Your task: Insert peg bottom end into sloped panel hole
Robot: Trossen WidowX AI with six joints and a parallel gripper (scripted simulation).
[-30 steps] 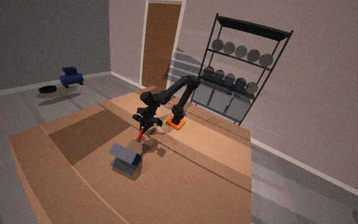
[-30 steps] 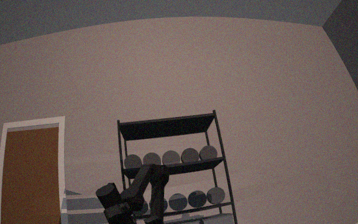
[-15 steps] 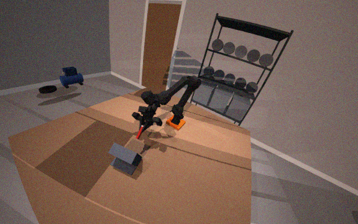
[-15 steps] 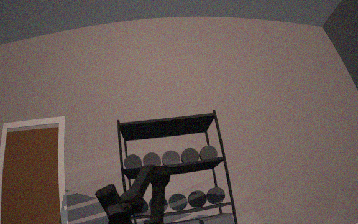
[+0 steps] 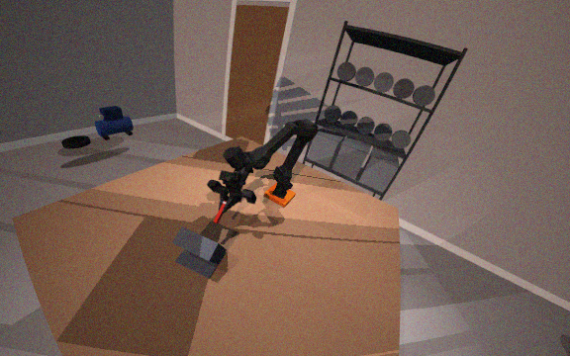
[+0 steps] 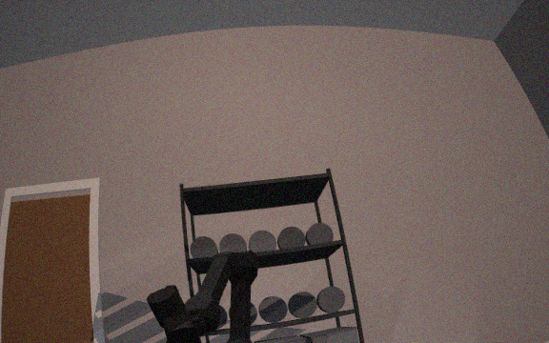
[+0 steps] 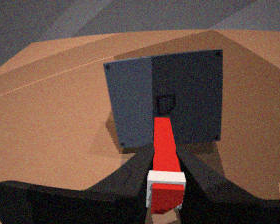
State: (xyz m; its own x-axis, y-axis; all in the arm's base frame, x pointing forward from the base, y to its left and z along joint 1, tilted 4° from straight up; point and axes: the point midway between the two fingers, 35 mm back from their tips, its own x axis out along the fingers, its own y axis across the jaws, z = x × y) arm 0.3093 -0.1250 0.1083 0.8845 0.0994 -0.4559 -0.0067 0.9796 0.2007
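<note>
Now: the dark grey sloped panel 110 mm ahead of my gripper tip and 60 mm below it. Also, from my gripper tip: red peg: 10 mm behind, 10 mm above.
</note>
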